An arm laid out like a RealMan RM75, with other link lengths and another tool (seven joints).
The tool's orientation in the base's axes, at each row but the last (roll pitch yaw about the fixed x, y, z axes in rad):
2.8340 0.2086 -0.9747
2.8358 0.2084 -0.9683
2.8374 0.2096 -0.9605
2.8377 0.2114 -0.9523
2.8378 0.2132 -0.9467
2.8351 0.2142 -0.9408
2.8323 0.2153 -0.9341
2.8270 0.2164 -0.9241
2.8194 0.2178 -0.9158
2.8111 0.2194 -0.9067
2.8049 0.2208 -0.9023
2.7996 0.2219 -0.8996
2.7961 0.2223 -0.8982
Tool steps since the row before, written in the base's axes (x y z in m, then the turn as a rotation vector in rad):
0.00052 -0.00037 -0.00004 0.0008 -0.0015 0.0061
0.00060 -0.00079 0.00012 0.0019 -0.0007 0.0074
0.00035 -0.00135 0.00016 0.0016 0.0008 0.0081
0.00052 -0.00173 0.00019 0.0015 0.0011 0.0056
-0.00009 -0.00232 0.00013 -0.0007 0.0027 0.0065
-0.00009 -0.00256 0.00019 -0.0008 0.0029 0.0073
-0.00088 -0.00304 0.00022 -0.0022 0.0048 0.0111
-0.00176 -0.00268 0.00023 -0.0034 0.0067 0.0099
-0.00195 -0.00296 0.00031 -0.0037 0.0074 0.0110
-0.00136 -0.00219 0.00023 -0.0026 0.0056 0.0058
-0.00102 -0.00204 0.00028 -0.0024 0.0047 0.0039
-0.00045 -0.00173 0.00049 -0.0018 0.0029 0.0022
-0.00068 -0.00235 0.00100 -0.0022 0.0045 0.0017
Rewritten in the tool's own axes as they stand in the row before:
0.00059 -0.00019 -0.00015 0.0004 0.0021 -0.0060
0.00094 0.00005 -0.00032 0.0001 0.0012 -0.0076
0.00124 0.00059 -0.00026 -0.0014 0.0007 -0.0081
0.00163 0.00072 -0.00035 -0.0012 -0.0001 -0.0058
0.00176 0.00152 -0.00006 -0.0039 0.0008 -0.0058
0.00193 0.00169 -0.00011 -0.0043 0.0010 -0.0066
0.00183 0.00259 0.00017 -0.0074 0.0019 -0.0096
0.00100 0.00301 0.00050 -0.0093 0.0012 -0.0081
0.00107 0.00335 0.00054 -0.0103 0.0014 -0.0090
0.00082 0.00243 0.00039 -0.0071 0.0001 -0.0046
0.00088 0.00211 0.00022 -0.0059 -0.0001 -0.0029
0.00094 0.00159 -0.00019 -0.0038 0.0001 -0.0015
0.00116 0.00231 -0.00054 -0.0051 -0.0008 -0.0009

